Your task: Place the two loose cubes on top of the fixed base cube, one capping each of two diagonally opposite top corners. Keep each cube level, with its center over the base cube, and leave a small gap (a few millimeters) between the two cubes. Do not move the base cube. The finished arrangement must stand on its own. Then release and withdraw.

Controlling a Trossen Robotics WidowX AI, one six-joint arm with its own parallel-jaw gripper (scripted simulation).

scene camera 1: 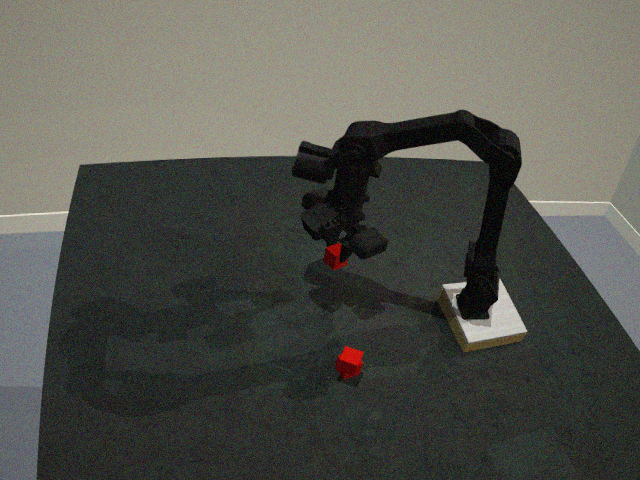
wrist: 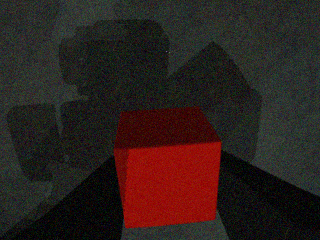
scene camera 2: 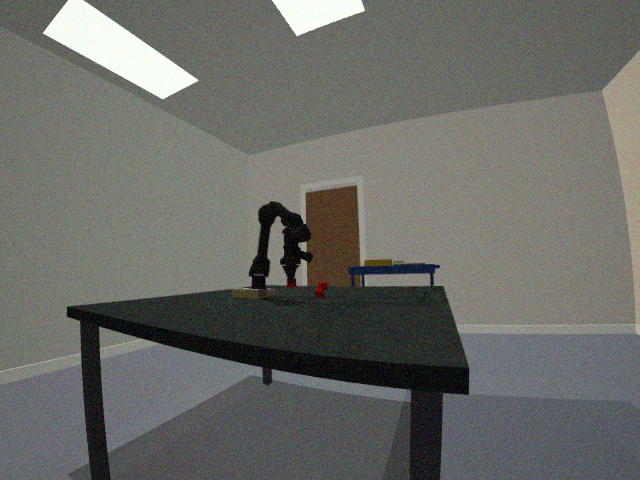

Path:
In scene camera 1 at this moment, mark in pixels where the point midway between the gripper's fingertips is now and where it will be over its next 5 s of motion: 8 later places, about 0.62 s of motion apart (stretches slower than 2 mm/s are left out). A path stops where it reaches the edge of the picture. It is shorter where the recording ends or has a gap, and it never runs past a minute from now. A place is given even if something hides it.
My gripper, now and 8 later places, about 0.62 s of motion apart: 336,256; 341,242; 340,262; 346,288; 358,314; 360,330; 356,339; 355,344; 358,339

